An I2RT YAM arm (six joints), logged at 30 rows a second.
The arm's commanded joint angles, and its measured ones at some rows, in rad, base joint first. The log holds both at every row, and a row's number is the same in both.
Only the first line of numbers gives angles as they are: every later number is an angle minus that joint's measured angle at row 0.
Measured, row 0:
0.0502 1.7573 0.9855 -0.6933 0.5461 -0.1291
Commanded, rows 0 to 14:
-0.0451 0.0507 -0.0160 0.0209 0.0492 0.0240
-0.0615 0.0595 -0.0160 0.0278 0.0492 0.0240
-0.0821 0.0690 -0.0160 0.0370 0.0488 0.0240
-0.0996 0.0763 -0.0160 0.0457 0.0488 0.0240
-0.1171 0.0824 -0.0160 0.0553 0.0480 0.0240
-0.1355 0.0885 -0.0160 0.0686 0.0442 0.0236
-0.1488 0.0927 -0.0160 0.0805 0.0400 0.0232
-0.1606 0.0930 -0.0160 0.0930 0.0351 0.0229
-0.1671 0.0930 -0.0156 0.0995 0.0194 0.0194
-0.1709 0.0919 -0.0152 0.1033 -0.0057 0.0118
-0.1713 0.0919 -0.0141 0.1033 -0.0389 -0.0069
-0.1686 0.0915 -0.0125 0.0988 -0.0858 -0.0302
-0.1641 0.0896 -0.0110 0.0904 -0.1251 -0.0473
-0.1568 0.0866 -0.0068 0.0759 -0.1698 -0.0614
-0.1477 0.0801 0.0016 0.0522 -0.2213 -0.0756
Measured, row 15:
-0.1694 0.0732 0.0050 0.0835 -0.0179 -0.0267
